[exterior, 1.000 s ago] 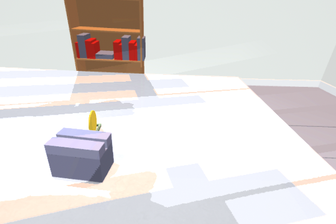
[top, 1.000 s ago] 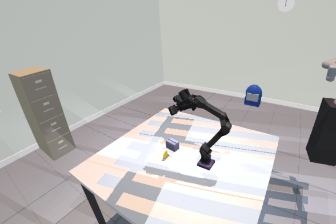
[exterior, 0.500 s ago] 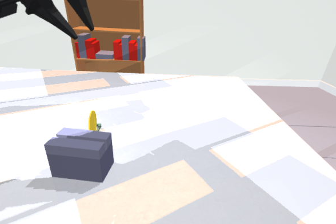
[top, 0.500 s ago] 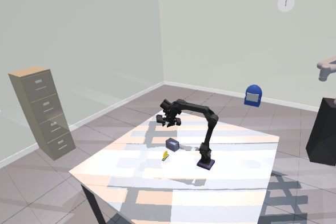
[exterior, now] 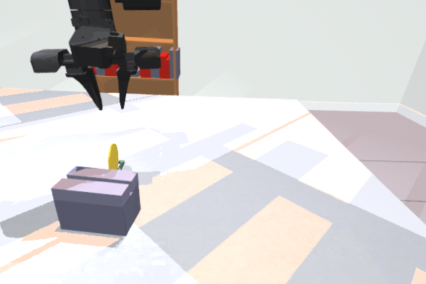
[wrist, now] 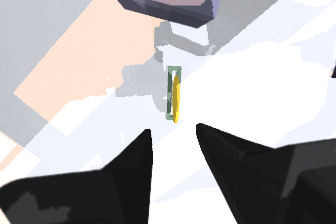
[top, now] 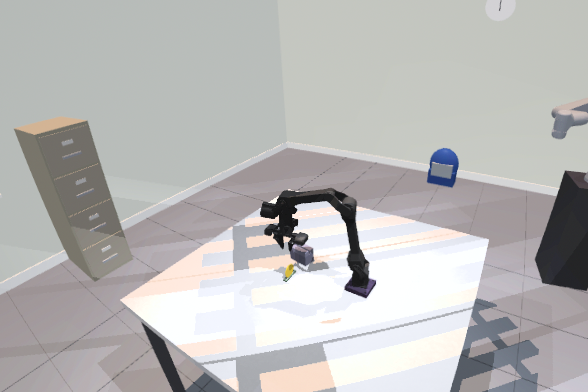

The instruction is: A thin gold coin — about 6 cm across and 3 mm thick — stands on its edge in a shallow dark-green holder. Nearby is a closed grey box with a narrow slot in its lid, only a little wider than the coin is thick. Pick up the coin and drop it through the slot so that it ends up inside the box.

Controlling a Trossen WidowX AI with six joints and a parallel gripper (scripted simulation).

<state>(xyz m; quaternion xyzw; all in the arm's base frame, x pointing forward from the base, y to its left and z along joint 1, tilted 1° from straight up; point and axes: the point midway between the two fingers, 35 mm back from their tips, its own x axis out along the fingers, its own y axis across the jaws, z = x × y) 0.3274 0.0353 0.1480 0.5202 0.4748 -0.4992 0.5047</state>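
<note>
Right now my gripper tip is 10 mm past the gold coin, 10 mm to the right of it and 110 mm above it.
</note>
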